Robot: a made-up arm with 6 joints. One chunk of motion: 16 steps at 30 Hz.
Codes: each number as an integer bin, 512 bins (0 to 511) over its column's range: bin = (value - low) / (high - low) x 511, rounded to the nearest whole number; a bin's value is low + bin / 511 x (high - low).
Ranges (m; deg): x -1.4..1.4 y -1.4..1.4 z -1.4..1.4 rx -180..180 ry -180..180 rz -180..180
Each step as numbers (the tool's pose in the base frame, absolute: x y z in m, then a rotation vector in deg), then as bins.
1 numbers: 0.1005 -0.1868 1.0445 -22.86 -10.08 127.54
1 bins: 274 221 446 223 241 437
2 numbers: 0.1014 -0.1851 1.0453 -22.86 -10.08 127.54
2 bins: 274 222 446 223 241 437
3 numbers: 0.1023 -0.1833 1.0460 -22.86 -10.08 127.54
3 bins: 274 222 446 223 241 437
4 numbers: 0.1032 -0.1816 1.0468 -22.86 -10.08 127.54
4 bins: 274 222 447 223 241 437
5 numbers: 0.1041 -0.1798 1.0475 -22.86 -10.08 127.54
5 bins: 274 223 447 223 241 437
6 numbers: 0.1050 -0.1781 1.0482 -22.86 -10.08 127.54
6 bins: 275 223 447 223 241 437
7 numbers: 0.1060 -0.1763 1.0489 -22.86 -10.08 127.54
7 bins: 275 223 447 223 241 437
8 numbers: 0.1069 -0.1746 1.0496 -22.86 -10.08 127.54
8 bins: 275 224 447 223 241 437
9 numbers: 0.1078 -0.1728 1.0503 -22.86 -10.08 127.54
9 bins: 275 224 447 223 241 437
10 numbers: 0.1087 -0.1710 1.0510 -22.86 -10.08 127.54
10 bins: 275 224 447 223 241 437
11 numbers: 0.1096 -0.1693 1.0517 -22.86 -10.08 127.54
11 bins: 276 225 447 223 241 437
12 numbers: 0.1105 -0.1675 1.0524 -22.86 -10.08 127.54
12 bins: 276 225 448 223 241 437
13 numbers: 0.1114 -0.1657 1.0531 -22.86 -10.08 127.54
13 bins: 276 225 448 223 241 437
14 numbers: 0.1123 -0.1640 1.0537 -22.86 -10.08 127.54
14 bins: 276 226 448 223 241 437
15 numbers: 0.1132 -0.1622 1.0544 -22.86 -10.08 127.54
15 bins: 276 226 448 223 241 437
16 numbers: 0.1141 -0.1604 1.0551 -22.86 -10.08 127.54
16 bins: 276 226 448 223 241 437
